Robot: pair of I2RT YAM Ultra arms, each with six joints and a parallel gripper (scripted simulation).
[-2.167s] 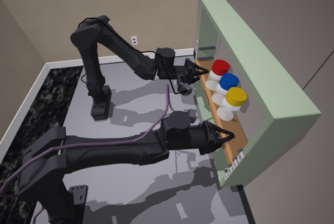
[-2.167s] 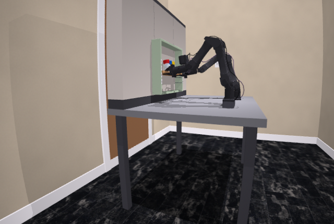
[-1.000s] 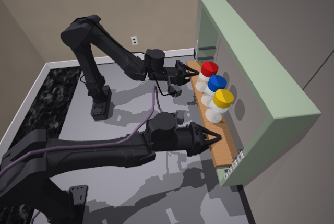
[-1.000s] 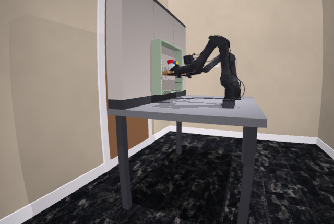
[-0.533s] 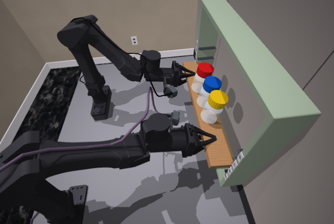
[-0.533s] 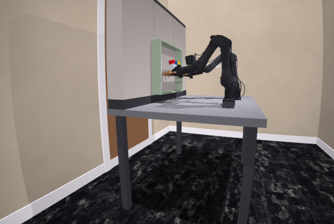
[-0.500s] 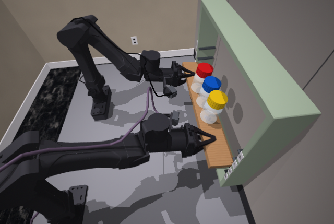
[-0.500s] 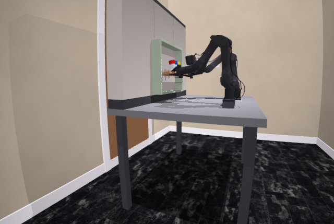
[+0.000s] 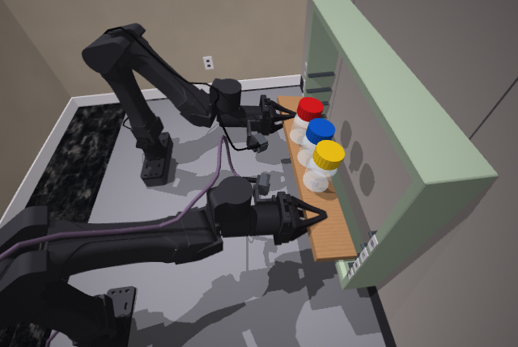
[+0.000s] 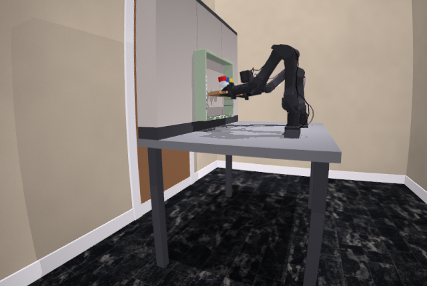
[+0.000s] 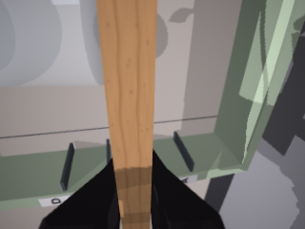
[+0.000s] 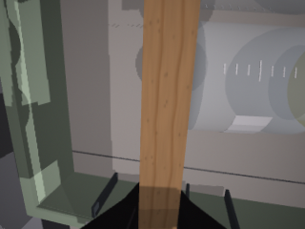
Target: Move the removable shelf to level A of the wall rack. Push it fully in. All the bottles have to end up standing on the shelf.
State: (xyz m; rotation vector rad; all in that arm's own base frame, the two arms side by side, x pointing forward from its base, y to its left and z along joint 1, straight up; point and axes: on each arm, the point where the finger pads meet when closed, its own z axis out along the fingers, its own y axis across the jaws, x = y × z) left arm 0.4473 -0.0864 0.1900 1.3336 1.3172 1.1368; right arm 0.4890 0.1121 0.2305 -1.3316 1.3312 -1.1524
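My left gripper is now 6 cm short of the rack slot, 9 cm to the right of it and 2 cm above it. Round my left hand: blue-capped bottle 3 cm ahead, 16 cm to the right, 6 cm above; wooden shelf 2 cm ahead, 15 cm to the right; red-capped bottle 2 cm ahead, 9 cm to the right, 6 cm above.
The yellow-capped bottle lies 8 cm to the left of my right hand, 6 cm above it and 1 cm ahead of it. The rest, counted from my right hand: green wall rack 15 cm to the left, 7 cm ahead, 5 cm above; then blue-capped bottle 14 cm to the left, 6 cm above; then wooden shelf 15 cm to the left, 1 cm behind.
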